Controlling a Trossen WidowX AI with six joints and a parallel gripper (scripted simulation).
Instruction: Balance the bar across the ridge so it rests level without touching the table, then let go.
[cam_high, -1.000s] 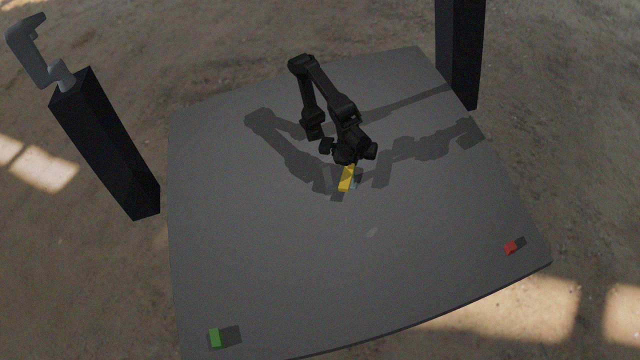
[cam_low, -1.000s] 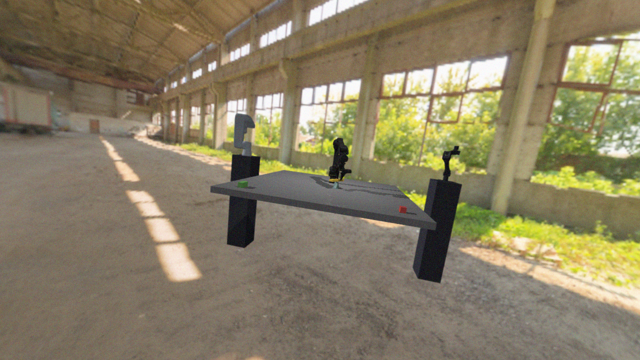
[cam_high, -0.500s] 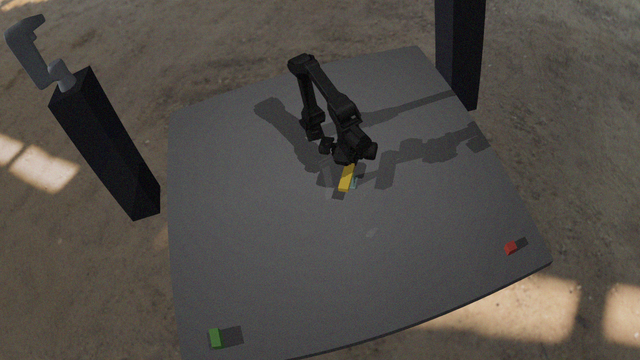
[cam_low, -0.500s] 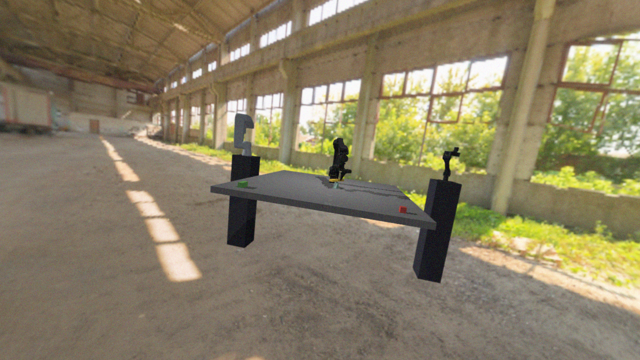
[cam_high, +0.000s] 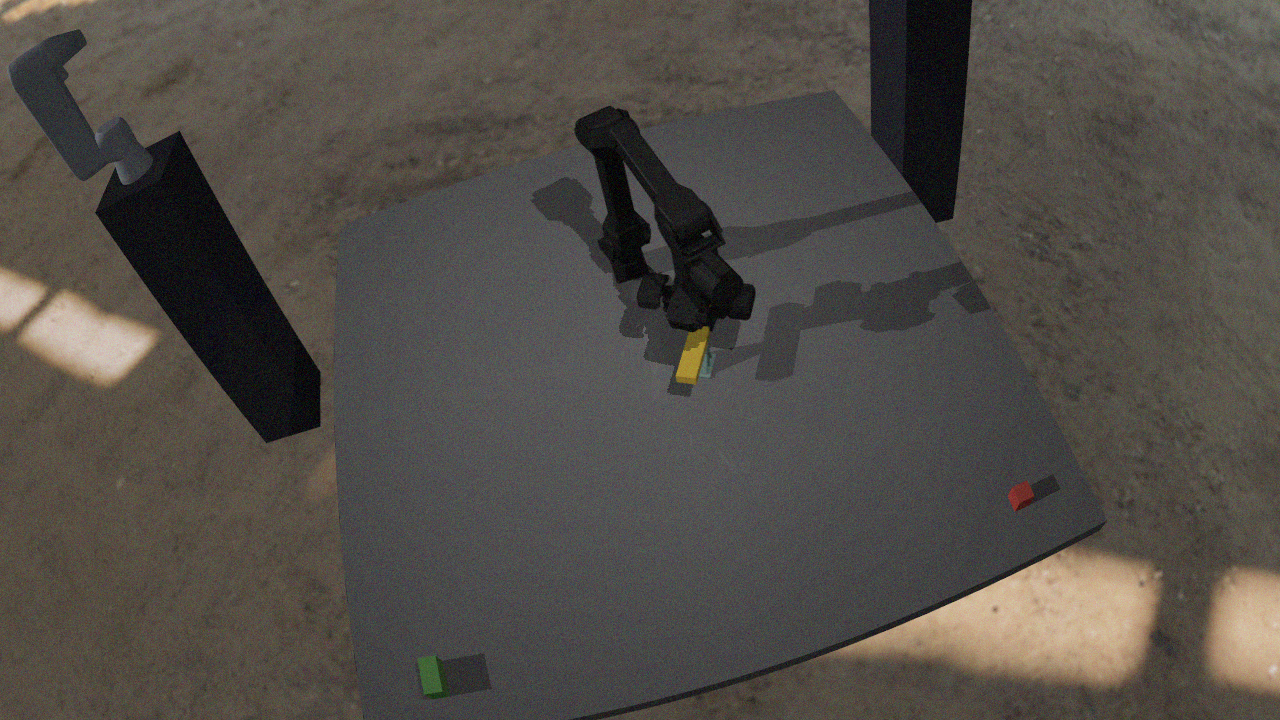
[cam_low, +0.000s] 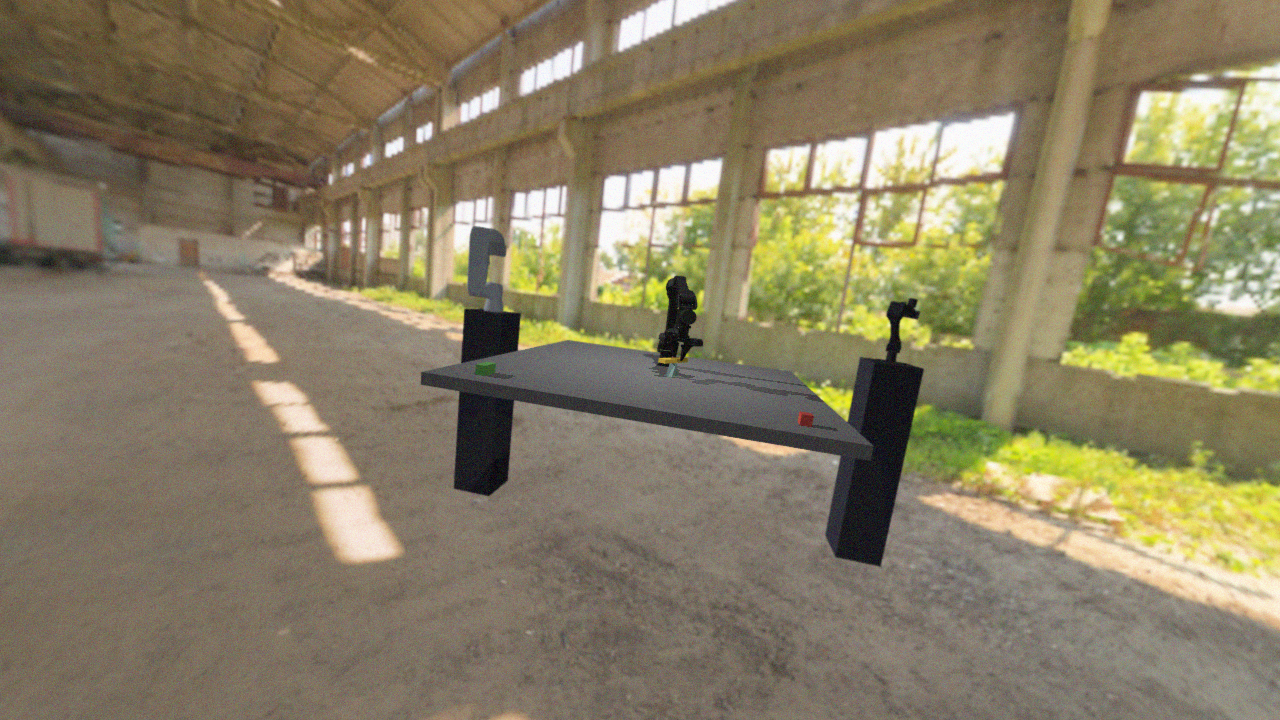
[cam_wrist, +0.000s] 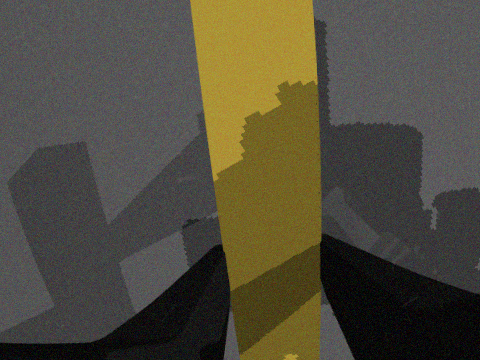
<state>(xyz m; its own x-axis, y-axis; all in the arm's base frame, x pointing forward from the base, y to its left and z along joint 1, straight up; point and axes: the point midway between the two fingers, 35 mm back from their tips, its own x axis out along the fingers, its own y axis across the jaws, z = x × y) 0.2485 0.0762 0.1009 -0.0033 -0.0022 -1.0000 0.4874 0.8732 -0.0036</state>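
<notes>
Right now the yellow bar is 20 mm ahead of my gripper tip and 10 mm to the right of it. Also, from my gripper tip: red block: 490 mm ahead, 420 mm to the left, 50 mm below; green block: 580 mm to the right, 490 mm ahead, 50 mm below.
</notes>
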